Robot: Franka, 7 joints.
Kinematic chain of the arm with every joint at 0, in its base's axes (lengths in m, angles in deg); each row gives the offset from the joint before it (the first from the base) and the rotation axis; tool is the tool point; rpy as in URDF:
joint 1: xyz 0 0 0.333 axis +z
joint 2: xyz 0 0 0 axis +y
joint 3: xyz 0 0 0.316 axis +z
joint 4: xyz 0.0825 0 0 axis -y
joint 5: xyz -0.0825 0 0.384 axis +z
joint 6: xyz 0 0 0 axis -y
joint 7: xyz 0.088 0 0 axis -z
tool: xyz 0 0 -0.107 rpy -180 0 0
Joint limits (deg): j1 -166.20..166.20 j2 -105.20..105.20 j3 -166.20..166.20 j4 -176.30..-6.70 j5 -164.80..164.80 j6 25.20..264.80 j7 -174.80..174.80
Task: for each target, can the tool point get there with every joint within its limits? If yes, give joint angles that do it. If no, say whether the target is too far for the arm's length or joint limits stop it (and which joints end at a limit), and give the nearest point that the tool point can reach.
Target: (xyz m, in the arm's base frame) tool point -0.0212 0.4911 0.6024
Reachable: yes | joints 23.22 31.05 72.82 -94.19 -112.28 241.21 -20.54
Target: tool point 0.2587 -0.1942 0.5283
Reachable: yes | joints -2.62 -49.87 -45.74 -161.78 -62.84 197.35 40.82
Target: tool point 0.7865 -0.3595 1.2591
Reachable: no: too far | nearest point 0.5325 -0.2434 0.9600 | short by 0.409 m
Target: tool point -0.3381 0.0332 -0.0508
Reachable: yes | joints -127.92 69.77 -26.53 -140.28 -134.08 97.46 -121.82
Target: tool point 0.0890 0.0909 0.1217
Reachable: yes | joints -47.91 68.19 12.17 -158.79 38.82 66.77 -17.07
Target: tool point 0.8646 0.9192 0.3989
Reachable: no: too far | nearest point 0.5870 0.6240 0.3777 | short by 0.406 m
